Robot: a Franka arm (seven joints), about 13 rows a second.
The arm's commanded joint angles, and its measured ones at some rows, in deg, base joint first. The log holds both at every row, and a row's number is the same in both.
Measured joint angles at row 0: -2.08, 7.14, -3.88, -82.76, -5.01, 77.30, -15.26
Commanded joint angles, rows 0 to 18: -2.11, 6.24, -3.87, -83.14, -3.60, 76.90, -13.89; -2.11, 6.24, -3.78, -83.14, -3.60, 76.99, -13.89; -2.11, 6.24, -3.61, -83.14, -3.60, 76.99, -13.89; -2.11, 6.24, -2.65, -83.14, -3.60, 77.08, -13.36; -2.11, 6.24, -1.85, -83.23, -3.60, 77.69, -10.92; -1.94, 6.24, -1.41, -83.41, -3.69, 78.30, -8.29; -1.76, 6.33, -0.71, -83.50, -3.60, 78.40, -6.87; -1.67, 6.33, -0.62, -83.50, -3.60, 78.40, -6.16; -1.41, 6.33, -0.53, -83.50, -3.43, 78.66, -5.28; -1.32, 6.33, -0.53, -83.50, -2.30, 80.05, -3.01; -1.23, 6.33, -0.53, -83.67, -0.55, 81.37, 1.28; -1.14, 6.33, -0.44, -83.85, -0.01, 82.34, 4.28; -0.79, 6.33, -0.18, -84.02, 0.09, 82.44, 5.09; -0.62, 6.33, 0.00, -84.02, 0.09, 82.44, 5.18; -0.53, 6.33, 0.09, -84.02, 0.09, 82.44, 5.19; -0.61, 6.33, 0.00, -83.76, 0.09, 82.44, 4.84; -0.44, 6.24, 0.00, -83.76, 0.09, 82.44, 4.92; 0.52, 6.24, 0.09, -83.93, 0.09, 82.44, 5.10; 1.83, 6.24, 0.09, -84.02, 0.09, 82.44, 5.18
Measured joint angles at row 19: -0.10, 7.16, 0.17, -82.81, -1.16, 81.61, 3.50
